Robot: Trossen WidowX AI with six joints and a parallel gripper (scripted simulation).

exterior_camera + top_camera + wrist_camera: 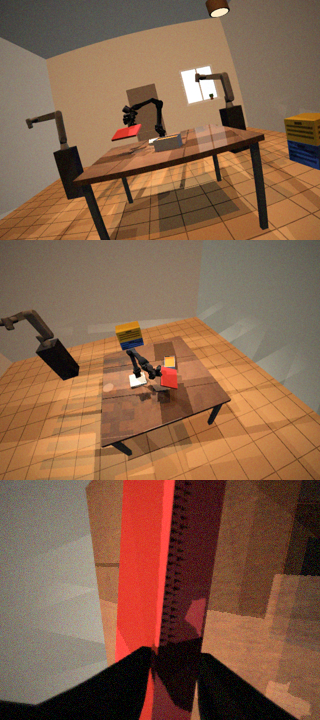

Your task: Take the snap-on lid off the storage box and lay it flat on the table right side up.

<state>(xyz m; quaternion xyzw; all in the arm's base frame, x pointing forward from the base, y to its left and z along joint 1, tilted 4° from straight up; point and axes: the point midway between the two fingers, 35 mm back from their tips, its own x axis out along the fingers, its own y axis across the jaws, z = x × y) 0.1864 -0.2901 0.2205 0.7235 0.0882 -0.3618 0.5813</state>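
My gripper tip is now 7 cm short of the red lid, 3 cm to the left of it and 3 cm above it. From my gripper tip the other things lie so: grey storage box 22 cm ahead, 28 cm to the left, 18 cm below.
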